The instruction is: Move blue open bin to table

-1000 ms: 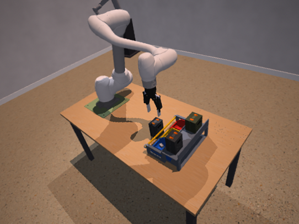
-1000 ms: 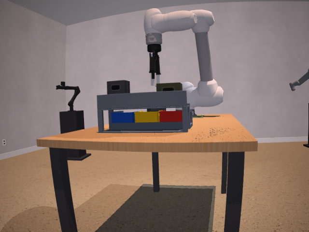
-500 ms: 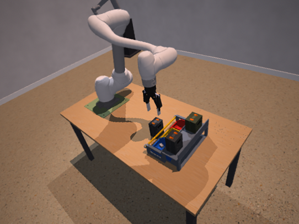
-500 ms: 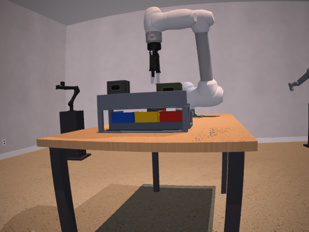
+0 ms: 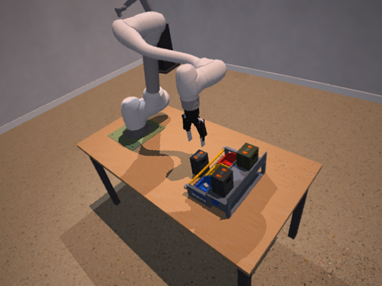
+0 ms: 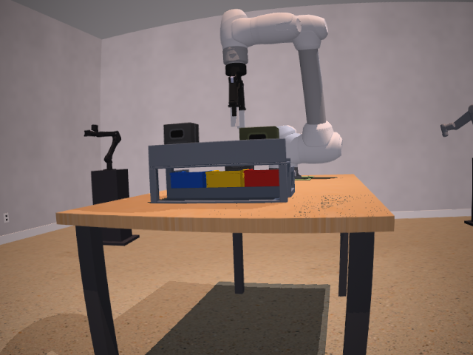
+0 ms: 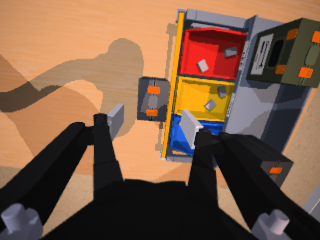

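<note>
The dark box lies 180 mm below my hand. The rest, counted from my hand: blue open bin 210 mm below, 140 mm ahead, 130 mm to the right; then thin yellow rod 190 mm below, 50 mm ahead; then yellow bin 210 mm below, 150 mm ahead, 10 mm to the right.
</note>
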